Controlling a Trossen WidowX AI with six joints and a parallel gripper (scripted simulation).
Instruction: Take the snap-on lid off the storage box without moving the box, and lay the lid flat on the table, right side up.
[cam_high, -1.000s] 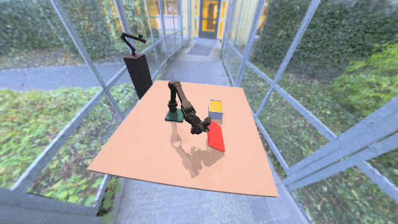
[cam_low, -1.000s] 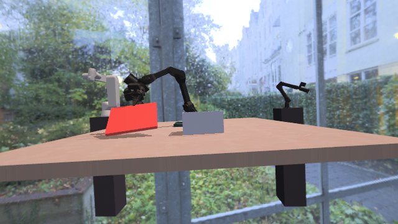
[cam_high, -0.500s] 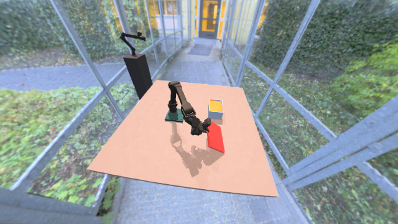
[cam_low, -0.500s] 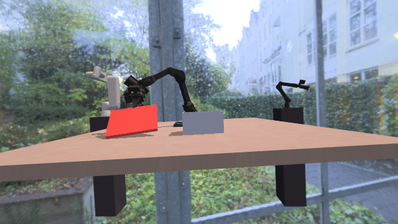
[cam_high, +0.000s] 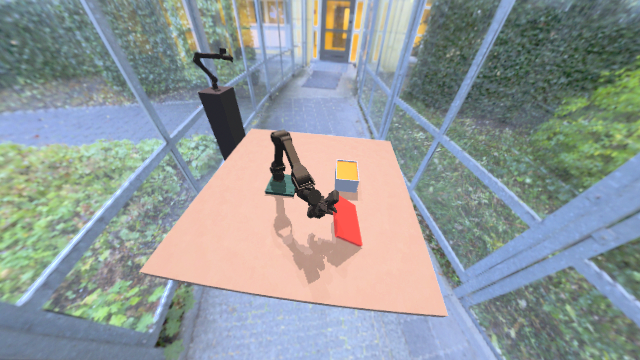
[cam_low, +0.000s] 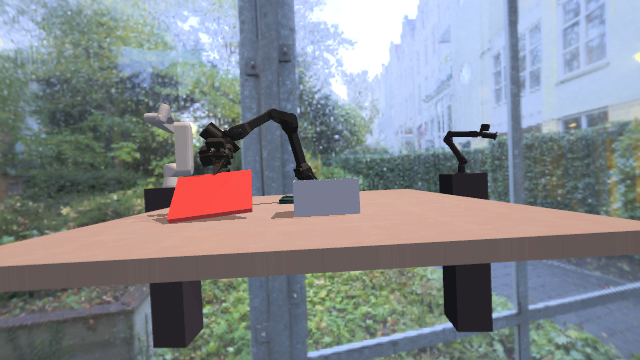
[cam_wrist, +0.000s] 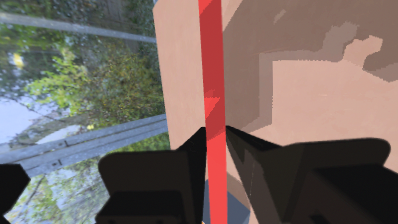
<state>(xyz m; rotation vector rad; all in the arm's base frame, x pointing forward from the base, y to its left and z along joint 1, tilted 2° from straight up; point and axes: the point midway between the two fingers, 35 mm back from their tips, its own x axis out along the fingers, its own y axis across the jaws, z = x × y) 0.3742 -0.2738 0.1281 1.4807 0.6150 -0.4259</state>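
My gripper tip is 60 mm short of the red lid, 50 mm above it and 20 mm to the right of it. The rest, counted from my gripper tip: grey storage box 370 mm to the left, 80 mm below, 20 mm ahead.
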